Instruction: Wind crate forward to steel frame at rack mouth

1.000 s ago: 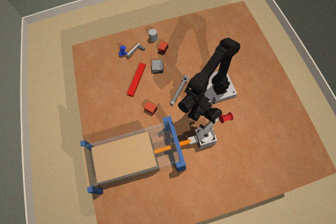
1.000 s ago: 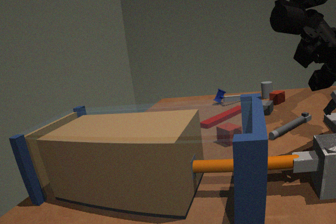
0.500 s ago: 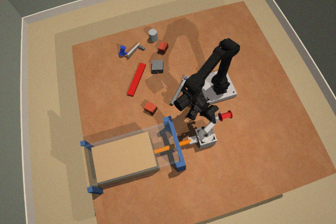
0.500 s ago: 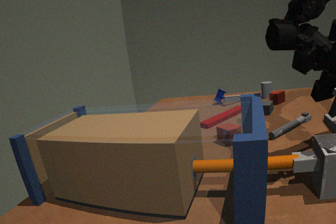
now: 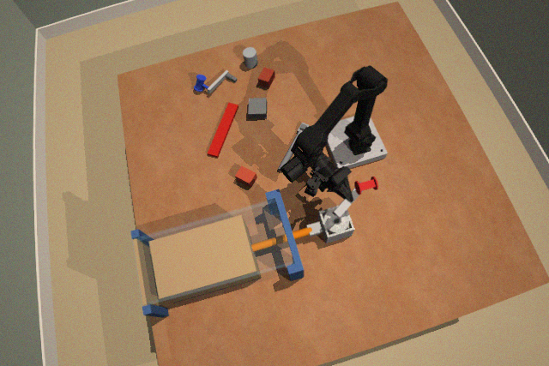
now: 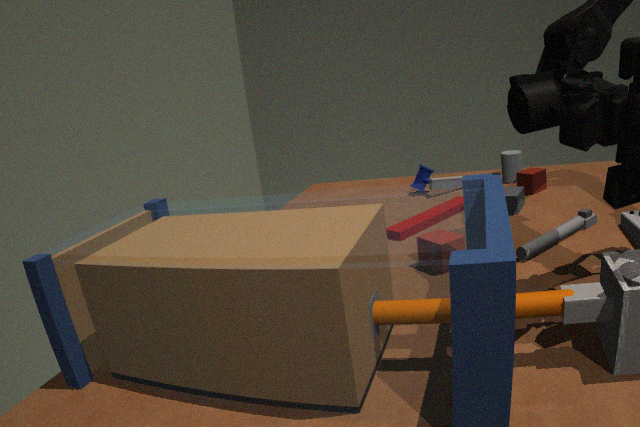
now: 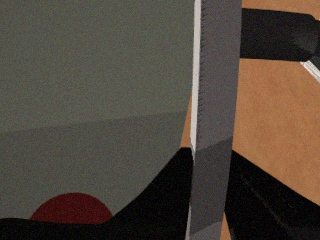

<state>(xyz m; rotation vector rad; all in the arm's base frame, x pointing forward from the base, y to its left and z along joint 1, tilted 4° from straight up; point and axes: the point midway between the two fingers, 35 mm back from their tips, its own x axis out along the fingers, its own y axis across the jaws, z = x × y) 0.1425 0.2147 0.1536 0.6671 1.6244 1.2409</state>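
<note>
Now: gripper tip 40 mm below the red knob, 40 mm past it and 20 mm to the left of it. The rest, counted from my gripper tip: winch handle: 10 mm to the right, 10 mm behind, 10 mm above; then grey winch: 150 mm below, 30 mm ahead, 10 mm to the left; then blue frame: 200 mm ahead, 80 mm below, 20 mm to the left.
</note>
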